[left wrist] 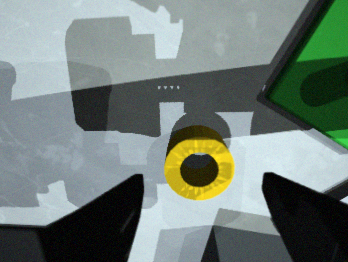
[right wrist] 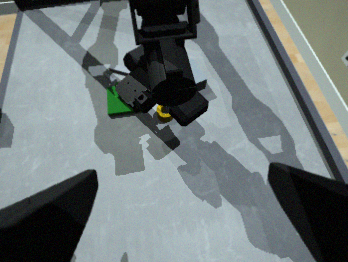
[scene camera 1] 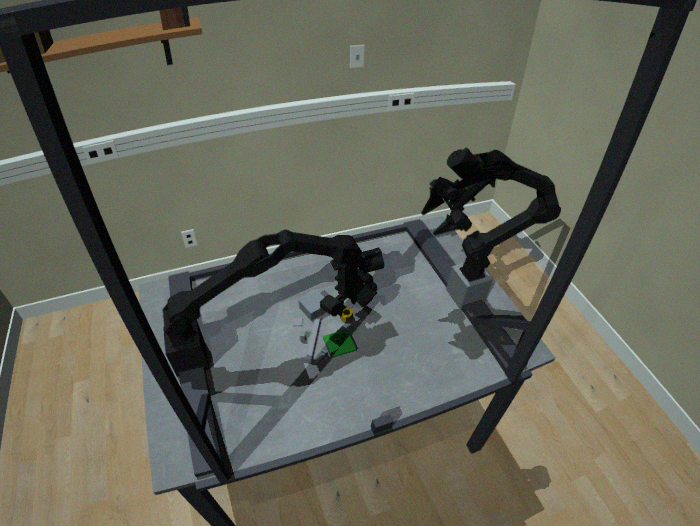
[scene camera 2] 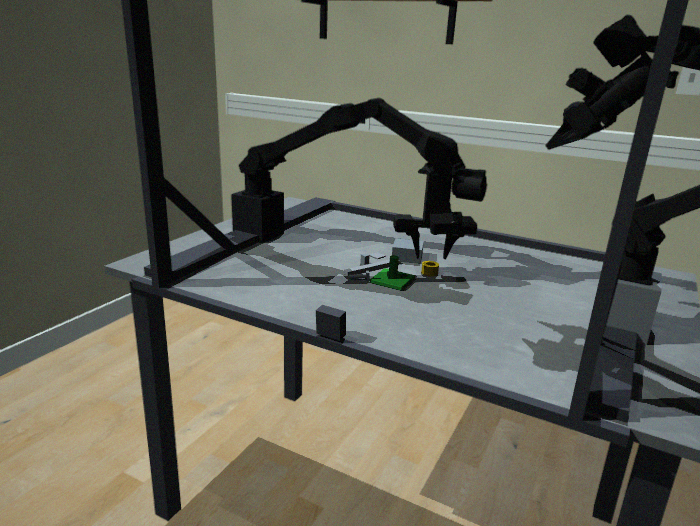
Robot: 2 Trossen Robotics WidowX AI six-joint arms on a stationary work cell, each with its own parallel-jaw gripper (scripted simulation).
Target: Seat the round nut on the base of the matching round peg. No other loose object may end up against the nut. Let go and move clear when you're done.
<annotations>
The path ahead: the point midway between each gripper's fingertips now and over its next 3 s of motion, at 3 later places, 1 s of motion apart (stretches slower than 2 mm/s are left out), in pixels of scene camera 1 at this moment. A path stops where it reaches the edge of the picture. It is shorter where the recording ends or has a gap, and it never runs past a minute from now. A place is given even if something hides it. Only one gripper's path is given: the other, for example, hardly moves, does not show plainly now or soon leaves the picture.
My left gripper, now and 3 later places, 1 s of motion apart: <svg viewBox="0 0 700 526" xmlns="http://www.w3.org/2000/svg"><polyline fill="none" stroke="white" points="346,309 345,314 342,310 340,327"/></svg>
</annotations>
